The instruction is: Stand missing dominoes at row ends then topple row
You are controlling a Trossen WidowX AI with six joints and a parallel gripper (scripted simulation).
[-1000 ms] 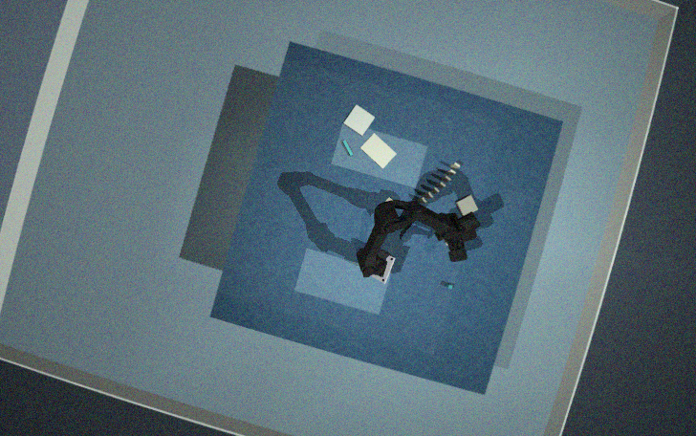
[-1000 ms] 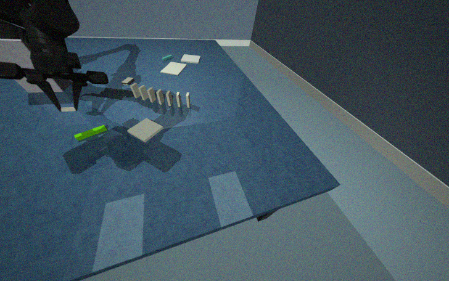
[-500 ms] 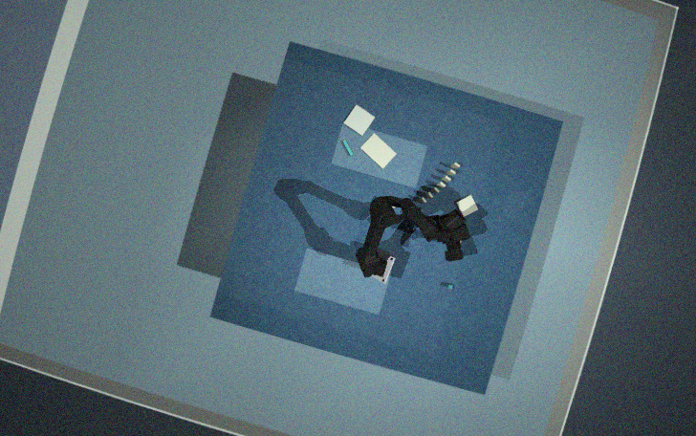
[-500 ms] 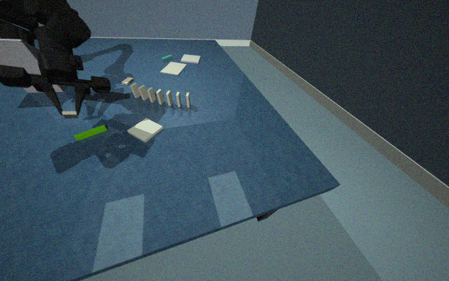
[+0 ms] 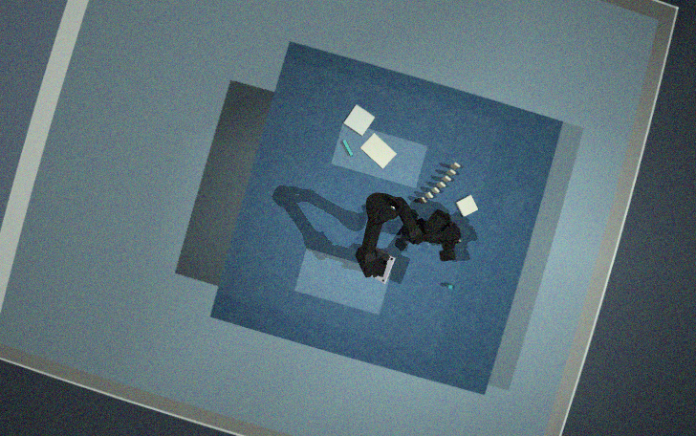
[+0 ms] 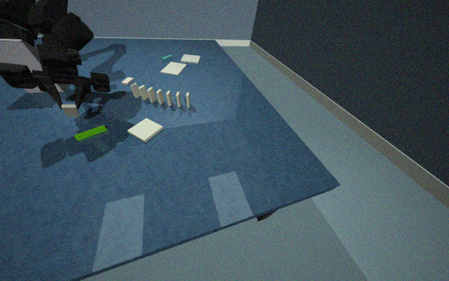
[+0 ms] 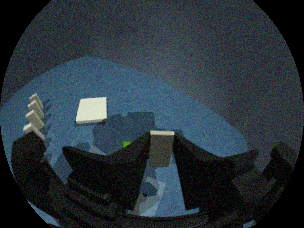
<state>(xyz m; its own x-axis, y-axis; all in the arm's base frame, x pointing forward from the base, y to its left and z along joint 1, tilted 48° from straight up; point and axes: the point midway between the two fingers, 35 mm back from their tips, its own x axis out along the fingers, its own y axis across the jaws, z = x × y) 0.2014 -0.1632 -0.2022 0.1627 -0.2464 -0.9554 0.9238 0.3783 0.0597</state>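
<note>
My gripper tip is 10 mm short of the green bar, 10 mm to the left of it and 80 mm above it. The rest, counted from my gripper tip: teal bar (240 mm ahead, 560 mm to the left, 80 mm below); then white square tile (160 mm ahead, 30 mm to the right, 80 mm below); then teal cube (210 mm behind, 50 mm to the right, 70 mm below).
</note>
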